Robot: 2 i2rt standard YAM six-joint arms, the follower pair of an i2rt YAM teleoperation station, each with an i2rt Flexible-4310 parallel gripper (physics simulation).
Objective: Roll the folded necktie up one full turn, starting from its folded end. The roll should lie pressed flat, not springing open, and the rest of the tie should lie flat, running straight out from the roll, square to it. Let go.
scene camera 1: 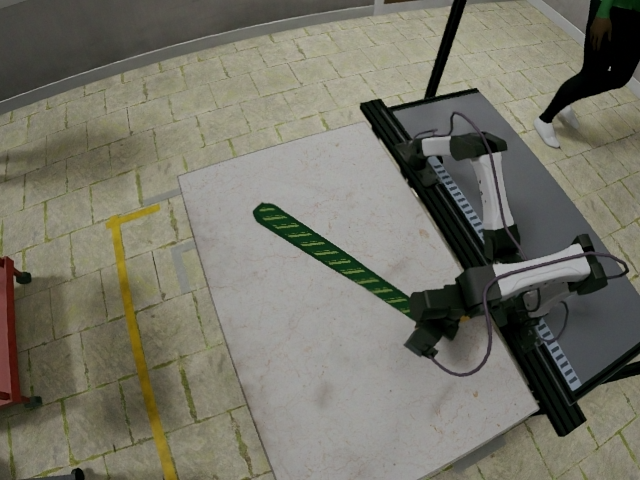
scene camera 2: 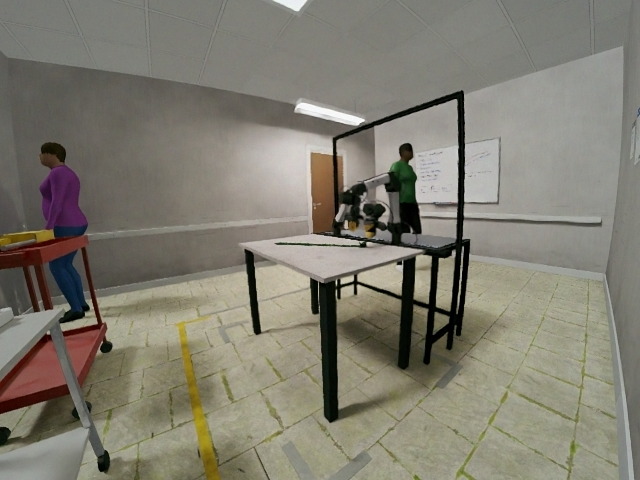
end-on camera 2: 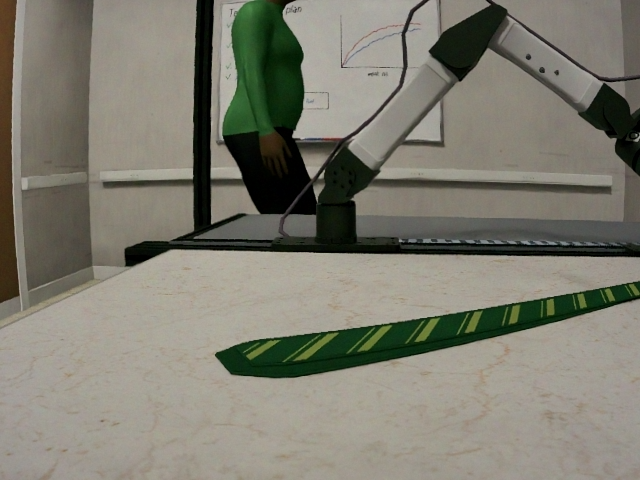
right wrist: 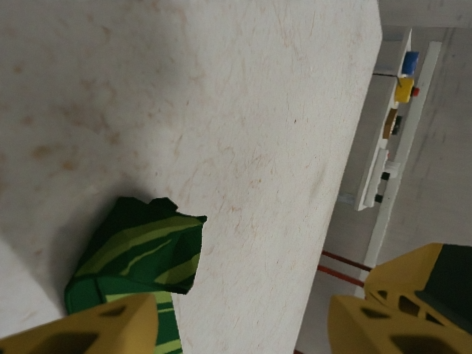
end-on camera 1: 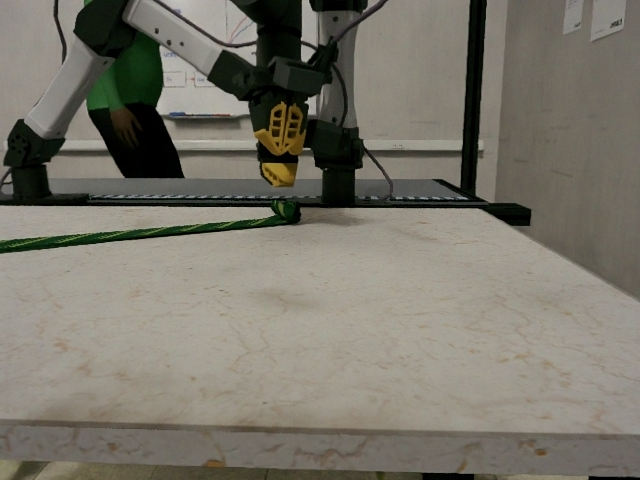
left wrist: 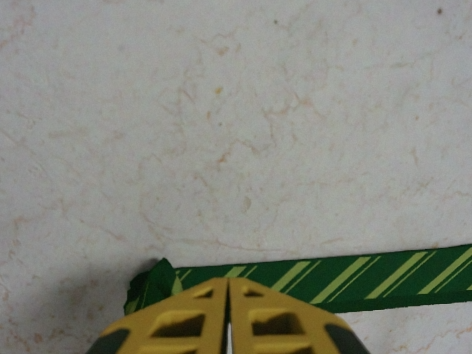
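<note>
The green striped necktie [scene camera 1: 330,253] [scene camera 2: 320,244] [end-on camera 1: 155,233] [end-on camera 2: 382,341] [left wrist: 330,280] runs diagonally across the tabletop, its wide end flat. Its folded end [end-on camera 1: 284,210] [left wrist: 151,286] [right wrist: 145,245] curls up loosely and stands off the tie; in scene camera 1 the right arm hides it. My left gripper [end-on camera 1: 282,147] [left wrist: 229,290] is shut and empty, pointing down above the folded end. My right gripper [end-on camera 1: 279,159] [right wrist: 242,309] is open and turned sideways, one finger above the other, low over the folded end and close under the left gripper.
The two wrists crowd together above the tabletop [scene camera 1: 330,382] [end-on camera 1: 361,335]. The black base rail [scene camera 1: 465,248] runs along the arms' side. A red cart [scene camera 1: 9,330] [scene camera 2: 46,253] stands away from the table. One person is behind the station; another is near the cart.
</note>
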